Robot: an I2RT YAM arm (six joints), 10 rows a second.
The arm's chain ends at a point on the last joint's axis. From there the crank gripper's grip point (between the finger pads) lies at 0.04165 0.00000 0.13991 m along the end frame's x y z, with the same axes.
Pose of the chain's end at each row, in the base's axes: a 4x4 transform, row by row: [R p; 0 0 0 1], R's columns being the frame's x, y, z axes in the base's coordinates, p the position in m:
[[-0.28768, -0.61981, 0.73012, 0.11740], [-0.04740, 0.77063, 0.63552, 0.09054], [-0.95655, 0.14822, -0.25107, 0.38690], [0, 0, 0, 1]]
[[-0.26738, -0.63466, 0.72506, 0.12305], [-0.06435, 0.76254, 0.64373, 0.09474], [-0.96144, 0.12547, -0.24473, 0.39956], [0, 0, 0, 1]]
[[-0.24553, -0.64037, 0.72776, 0.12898], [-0.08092, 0.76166, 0.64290, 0.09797], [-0.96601, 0.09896, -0.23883, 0.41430], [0, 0, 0, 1]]
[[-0.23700, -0.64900, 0.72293, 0.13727], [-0.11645, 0.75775, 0.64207, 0.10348], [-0.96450, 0.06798, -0.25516, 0.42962], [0, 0, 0, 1]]
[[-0.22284, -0.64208, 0.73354, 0.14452], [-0.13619, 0.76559, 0.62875, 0.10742], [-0.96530, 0.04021, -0.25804, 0.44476], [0, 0, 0, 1]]
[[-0.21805, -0.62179, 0.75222, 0.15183], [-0.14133, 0.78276, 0.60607, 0.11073], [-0.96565, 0.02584, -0.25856, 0.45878], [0, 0, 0, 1]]
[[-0.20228, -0.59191, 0.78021, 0.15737], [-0.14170, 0.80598, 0.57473, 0.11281], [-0.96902, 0.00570, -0.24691, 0.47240], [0, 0, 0, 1]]
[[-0.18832, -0.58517, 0.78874, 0.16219], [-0.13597, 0.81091, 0.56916, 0.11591], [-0.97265, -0.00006, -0.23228, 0.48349], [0, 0, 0, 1]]
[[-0.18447, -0.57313, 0.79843, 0.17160], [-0.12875, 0.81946, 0.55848, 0.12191], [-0.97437, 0.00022, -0.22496, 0.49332], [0, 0, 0, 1]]
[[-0.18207, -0.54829, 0.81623, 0.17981], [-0.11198, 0.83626, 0.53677, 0.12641], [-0.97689, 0.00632, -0.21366, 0.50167], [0, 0, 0, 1]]
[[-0.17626, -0.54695, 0.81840, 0.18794], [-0.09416, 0.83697, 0.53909, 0.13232], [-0.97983, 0.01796, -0.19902, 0.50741], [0, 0, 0, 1]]
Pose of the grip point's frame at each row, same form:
[[-0.28768, -0.61981, 0.73012, 0.20757], [-0.04740, 0.77063, 0.63552, 0.17748], [-0.95655, 0.14822, -0.25107, 0.31193], [0, 0, 0, 1]]
[[-0.26738, -0.63466, 0.72506, 0.21336], [-0.06435, 0.76254, 0.64373, 0.18212], [-0.96144, 0.12547, -0.24473, 0.32528], [0, 0, 0, 1]]
[[-0.24553, -0.64037, 0.72776, 0.22057], [-0.08092, 0.76166, 0.64290, 0.18455], [-0.96601, 0.09896, -0.23883, 0.34065], [0, 0, 0, 1]]
[[-0.23700, -0.64900, 0.72293, 0.22854], [-0.11645, 0.75775, 0.64207, 0.18846], [-0.96450, 0.06798, -0.25516, 0.35375], [0, 0, 0, 1]]
[[-0.22284, -0.64208, 0.73354, 0.23787], [-0.13619, 0.76559, 0.62875, 0.18972], [-0.96530, 0.04021, -0.25804, 0.36845], [0, 0, 0, 1]]
[[-0.21805, -0.62179, 0.75222, 0.24799], [-0.14133, 0.78276, 0.60607, 0.18964], [-0.96565, 0.02584, -0.25856, 0.38239], [0, 0, 0, 1]]
[[-0.20228, -0.59191, 0.78021, 0.25810], [-0.14170, 0.80598, 0.57473, 0.18732], [-0.96902, 0.00570, -0.24691, 0.39750], [0, 0, 0, 1]]
[[-0.18832, -0.58517, 0.78874, 0.26470], [-0.13597, 0.81091, 0.56916, 0.18988], [-0.97265, -0.00006, -0.23228, 0.41048], [0, 0, 0, 1]]
[[-0.18447, -0.57313, 0.79843, 0.27563], [-0.12875, 0.81946, 0.55848, 0.19468], [-0.97437, 0.00022, -0.22496, 0.42126], [0, 0, 0, 1]]
[[-0.18207, -0.54829, 0.81623, 0.28643], [-0.11198, 0.83626, 0.53677, 0.19685], [-0.97689, 0.00632, -0.21366, 0.43109], [0, 0, 0, 1]]
[[-0.17626, -0.54695, 0.81840, 0.29510], [-0.09416, 0.83697, 0.53909, 0.20382], [-0.97983, 0.01796, -0.19902, 0.43876], [0, 0, 0, 1]]

